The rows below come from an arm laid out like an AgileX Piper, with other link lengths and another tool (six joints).
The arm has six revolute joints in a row. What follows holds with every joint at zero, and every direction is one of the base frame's. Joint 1 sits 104.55 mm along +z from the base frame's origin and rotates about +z. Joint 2 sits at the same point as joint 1 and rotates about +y. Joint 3 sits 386.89 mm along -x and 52.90 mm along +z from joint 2 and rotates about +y. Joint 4 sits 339.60 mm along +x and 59.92 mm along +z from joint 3 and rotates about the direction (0.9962, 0, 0.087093). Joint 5 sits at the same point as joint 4 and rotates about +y. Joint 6 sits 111.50 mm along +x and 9.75 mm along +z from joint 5 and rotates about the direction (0.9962, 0, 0.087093). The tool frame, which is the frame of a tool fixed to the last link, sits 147.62 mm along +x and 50.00 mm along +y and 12.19 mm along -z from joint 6; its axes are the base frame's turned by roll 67.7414, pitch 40.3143 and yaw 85.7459 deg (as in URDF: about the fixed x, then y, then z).
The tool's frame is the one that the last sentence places.
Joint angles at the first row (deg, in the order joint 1, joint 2, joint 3, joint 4, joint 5, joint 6):
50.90 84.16 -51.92 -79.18 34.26 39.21
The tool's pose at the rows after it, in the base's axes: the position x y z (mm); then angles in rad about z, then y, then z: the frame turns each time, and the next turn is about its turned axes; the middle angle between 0 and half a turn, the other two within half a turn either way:
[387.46 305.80 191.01 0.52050 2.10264 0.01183]
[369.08 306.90 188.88 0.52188 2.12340 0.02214]
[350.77 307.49 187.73 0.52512 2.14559 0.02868]
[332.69 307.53 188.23 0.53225 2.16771 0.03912]
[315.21 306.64 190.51 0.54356 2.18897 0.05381]
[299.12 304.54 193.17 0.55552 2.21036 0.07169]
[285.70 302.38 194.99 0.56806 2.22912 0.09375]
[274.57 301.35 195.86 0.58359 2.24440 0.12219]
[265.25 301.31 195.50 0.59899 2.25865 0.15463]
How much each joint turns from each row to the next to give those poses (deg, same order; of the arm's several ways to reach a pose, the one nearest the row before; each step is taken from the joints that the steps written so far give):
2.23 -1.12 0.83 2.97 2.13 -0.67
2.35 -1.10 0.71 2.97 2.14 -1.20
2.35 -1.13 0.53 2.97 2.15 -1.51
2.21 -1.26 0.33 3.15 2.03 -1.72
1.99 -1.44 0.18 3.23 1.87 -1.91
1.67 -1.46 0.07 3.18 1.76 -1.87
1.26 -1.24 0.07 2.72 1.37 -1.34
0.89 -0.98 0.06 2.34 0.86 -0.80
0.64 -0.66 0.02 2.12 0.57 -0.38

